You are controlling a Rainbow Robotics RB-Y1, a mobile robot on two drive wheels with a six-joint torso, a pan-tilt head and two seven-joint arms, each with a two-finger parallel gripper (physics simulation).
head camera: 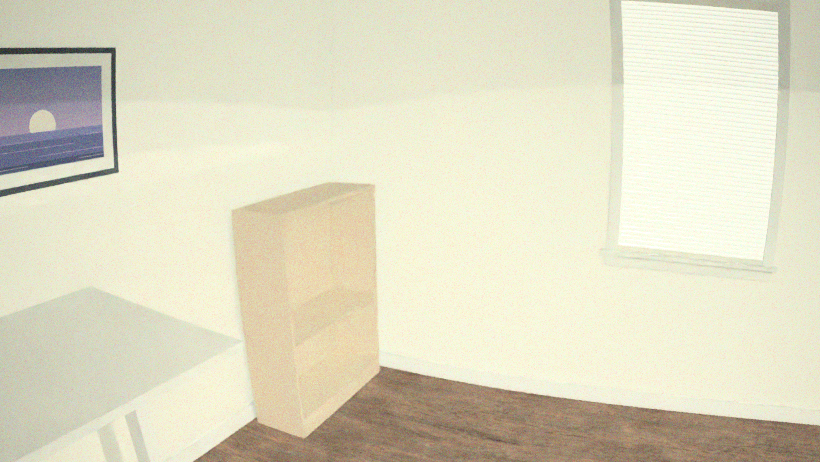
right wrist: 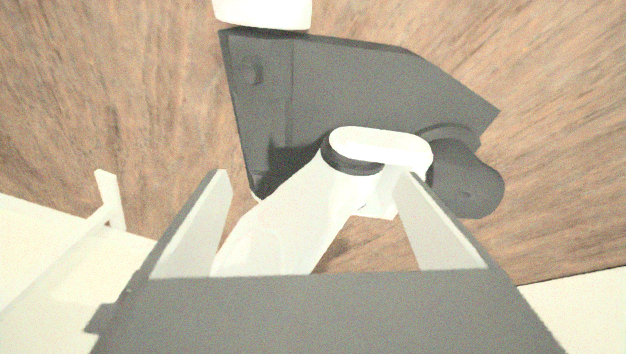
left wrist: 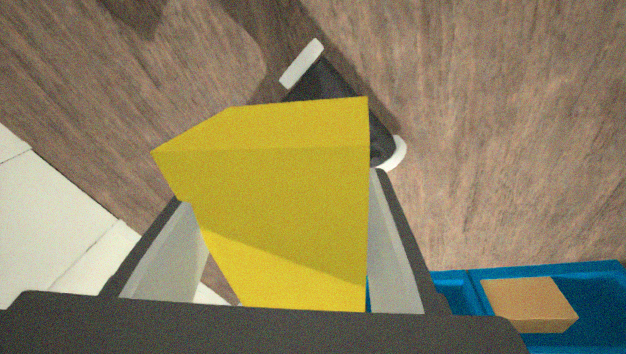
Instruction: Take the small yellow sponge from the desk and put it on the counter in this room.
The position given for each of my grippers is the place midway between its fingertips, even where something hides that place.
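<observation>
There is a yellow sponge (left wrist: pixel 280 191) that I can see. In the head camera view the sponge is out of frame, and in the right wrist view the sponge is out of frame too. I also see my left gripper (left wrist: pixel 294 177), and my right gripper (right wrist: pixel 315 181) is visible to me as well.
</observation>
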